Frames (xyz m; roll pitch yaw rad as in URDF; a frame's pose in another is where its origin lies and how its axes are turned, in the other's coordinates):
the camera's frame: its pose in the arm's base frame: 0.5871 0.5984 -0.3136 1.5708 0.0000 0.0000
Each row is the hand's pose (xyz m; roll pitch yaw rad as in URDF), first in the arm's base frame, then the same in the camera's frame.
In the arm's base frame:
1: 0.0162 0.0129 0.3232 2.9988 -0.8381 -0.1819
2: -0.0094 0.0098 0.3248 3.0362 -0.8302 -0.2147
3: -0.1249 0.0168 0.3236 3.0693 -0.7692 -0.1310
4: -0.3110 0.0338 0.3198 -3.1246 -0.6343 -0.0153
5: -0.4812 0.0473 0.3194 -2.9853 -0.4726 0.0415
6: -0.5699 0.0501 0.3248 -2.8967 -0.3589 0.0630
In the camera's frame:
1: -0.5709 0.6368 0.5855 1.2921 -0.1213 0.8464
2: -0.5965 0.6384 0.5886 1.3058 -0.1443 0.8418
3: -0.7120 0.6372 0.5816 1.4071 -0.0940 0.7735
4: -0.8981 0.6334 0.5646 1.5787 -0.0123 0.6344
5: -1.0683 0.6330 0.5511 1.7460 0.0370 0.4729
6: -1.1570 0.6384 0.5483 1.8378 0.0590 0.3596

